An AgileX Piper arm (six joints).
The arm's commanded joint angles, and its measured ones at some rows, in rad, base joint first. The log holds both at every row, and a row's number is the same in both.
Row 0, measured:
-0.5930, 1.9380, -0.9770, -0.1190, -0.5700, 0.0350
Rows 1 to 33, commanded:
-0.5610, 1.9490, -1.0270, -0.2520, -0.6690, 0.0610
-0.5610, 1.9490, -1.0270, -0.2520, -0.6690, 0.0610
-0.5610, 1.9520, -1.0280, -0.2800, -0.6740, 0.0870
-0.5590, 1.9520, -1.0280, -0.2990, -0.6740, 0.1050
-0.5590, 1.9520, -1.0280, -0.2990, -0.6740, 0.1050
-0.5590, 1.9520, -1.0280, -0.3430, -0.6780, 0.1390
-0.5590, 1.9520, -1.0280, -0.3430, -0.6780, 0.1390
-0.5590, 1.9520, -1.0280, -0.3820, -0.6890, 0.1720
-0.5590, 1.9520, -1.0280, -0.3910, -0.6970, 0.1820
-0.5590, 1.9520, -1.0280, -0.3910, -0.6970, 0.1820
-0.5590, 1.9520, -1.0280, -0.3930, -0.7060, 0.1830
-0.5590, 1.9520, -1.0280, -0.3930, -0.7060, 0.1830
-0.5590, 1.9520, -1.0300, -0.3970, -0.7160, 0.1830
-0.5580, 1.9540, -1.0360, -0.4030, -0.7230, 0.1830
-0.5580, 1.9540, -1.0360, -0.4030, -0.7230, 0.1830
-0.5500, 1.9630, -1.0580, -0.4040, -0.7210, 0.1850
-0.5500, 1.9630, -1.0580, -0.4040, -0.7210, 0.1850
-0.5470, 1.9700, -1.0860, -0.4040, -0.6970, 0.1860
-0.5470, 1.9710, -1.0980, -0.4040, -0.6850, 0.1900
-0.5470, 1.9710, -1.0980, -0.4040, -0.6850, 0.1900
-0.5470, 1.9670, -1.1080, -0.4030, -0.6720, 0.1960
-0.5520, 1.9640, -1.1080, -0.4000, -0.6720, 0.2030
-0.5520, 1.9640, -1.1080, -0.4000, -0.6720, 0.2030
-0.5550, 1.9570, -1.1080, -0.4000, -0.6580, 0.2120
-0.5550, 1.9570, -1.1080, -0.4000, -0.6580, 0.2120
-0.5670, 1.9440, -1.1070, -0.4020, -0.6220, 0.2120
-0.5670, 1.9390, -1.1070, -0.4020, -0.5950, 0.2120
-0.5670, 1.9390, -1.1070, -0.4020, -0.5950, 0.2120
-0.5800, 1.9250, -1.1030, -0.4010, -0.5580, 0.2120
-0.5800, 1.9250, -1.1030, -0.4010, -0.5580, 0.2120
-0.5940, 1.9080, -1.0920, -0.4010, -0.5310, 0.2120
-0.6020, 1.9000, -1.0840, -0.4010, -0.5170, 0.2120
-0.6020, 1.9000, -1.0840, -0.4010, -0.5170, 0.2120
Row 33, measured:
-0.6190, 1.9280, -1.0580, -0.3430, -0.3860, 0.2120
